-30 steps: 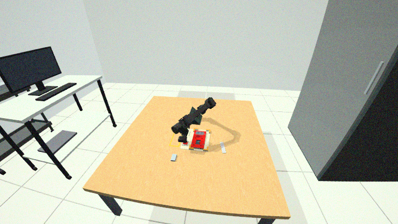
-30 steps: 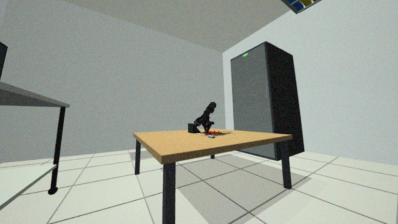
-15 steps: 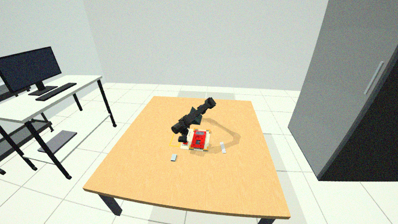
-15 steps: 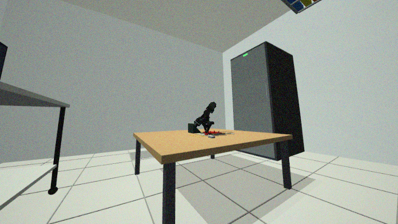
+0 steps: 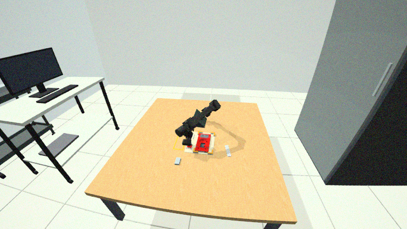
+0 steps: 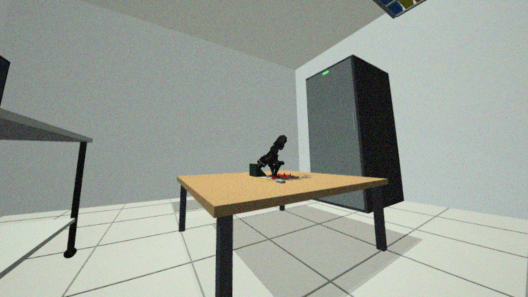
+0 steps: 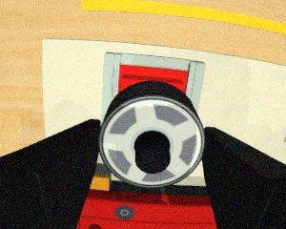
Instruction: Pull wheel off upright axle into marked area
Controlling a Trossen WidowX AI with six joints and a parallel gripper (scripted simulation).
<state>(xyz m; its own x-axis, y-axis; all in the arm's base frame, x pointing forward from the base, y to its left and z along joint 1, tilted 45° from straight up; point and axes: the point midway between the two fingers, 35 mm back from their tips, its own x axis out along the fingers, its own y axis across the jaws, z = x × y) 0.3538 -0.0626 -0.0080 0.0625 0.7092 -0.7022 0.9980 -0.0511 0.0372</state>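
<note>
Right now my gripper tip is 100 mm to the right of the cream base plate, 50 mm past it and 30 mm above it. Round my gripper tip: wheel right at my gripper tip.
</note>
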